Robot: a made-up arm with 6 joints. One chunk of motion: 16 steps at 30 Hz.
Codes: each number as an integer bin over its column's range. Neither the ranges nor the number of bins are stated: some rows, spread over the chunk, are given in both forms.
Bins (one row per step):
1: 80 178 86 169 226 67
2: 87 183 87 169 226 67
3: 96 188 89 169 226 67
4: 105 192 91 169 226 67
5: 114 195 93 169 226 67
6: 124 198 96 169 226 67
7: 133 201 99 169 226 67
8: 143 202 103 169 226 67
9: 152 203 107 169 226 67
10: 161 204 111 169 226 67
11: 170 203 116 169 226 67
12: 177 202 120 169 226 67
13: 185 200 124 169 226 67
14: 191 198 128 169 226 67
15: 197 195 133 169 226 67
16: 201 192 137 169 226 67
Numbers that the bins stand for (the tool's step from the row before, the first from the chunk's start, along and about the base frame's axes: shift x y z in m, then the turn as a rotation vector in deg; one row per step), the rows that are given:
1: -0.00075 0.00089 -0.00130 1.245 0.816 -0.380
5: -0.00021 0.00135 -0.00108 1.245 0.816 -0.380
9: 0.00038 0.00157 -0.00064 1.245 0.816 -0.380
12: 0.00078 0.00155 -0.00024 1.245 0.816 -0.380
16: 0.00115 0.00127 0.00030 1.245 0.816 -0.380
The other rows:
2: -0.00064 0.00102 -0.00127 1.245 0.816 -0.380
3: -0.00049 0.00116 -0.00121 1.245 0.816 -0.380
4: -0.00035 0.00127 -0.00115 1.245 0.816 -0.380
6: -0.00005 0.00144 -0.00099 1.245 0.816 -0.380
7: 0.00009 0.00152 -0.00089 1.245 0.816 -0.380
8: 0.00024 0.00155 -0.00077 1.245 0.816 -0.380
10: 0.00053 0.00160 -0.00052 1.245 0.816 -0.380
11: 0.00067 0.00157 -0.00036 1.245 0.816 -0.380
13: 0.00090 0.00149 -0.00011 1.245 0.816 -0.380
14: 0.00100 0.00144 0.00002 1.245 0.816 -0.380
15: 0.00109 0.00135 0.00017 1.245 0.816 -0.380

